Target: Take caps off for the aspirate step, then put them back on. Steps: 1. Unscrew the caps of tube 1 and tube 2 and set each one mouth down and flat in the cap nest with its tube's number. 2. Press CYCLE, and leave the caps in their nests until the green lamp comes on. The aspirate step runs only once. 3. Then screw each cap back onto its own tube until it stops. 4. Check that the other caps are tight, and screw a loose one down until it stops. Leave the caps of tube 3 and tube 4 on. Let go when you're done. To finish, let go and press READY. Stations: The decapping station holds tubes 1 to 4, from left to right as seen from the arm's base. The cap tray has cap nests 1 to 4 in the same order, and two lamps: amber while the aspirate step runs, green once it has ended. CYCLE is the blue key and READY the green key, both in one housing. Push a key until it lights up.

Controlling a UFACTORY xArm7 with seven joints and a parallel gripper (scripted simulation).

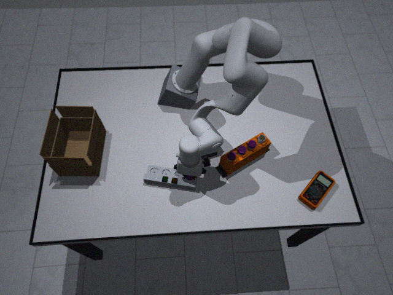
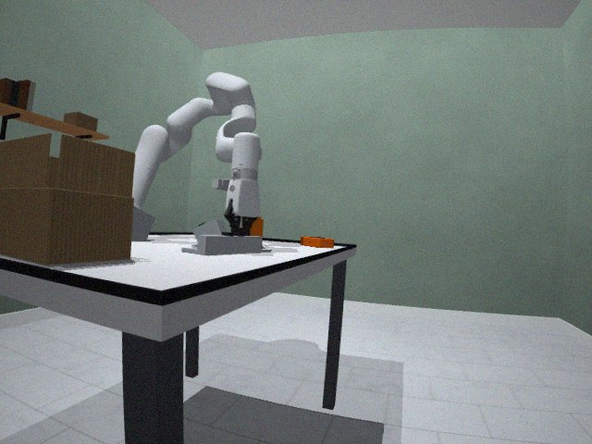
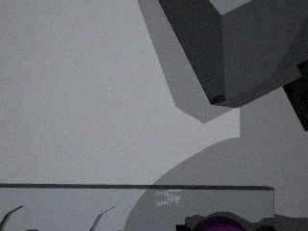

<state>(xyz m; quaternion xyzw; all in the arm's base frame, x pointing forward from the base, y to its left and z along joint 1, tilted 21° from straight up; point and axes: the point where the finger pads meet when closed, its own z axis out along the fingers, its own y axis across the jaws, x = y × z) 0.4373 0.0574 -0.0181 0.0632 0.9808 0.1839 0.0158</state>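
Now: hand 120 mm past the purple cap, 250 mm to the right of it and 70 mm below it. From my hand the other things lie so: blue key (170 mm behind, 60 mm to the left, 20 mm above); green key (150 mm behind, 20 mm to the left, 20 mm above); grey key housing (140 mm behind, 40 mm to the left, 10 mm above).
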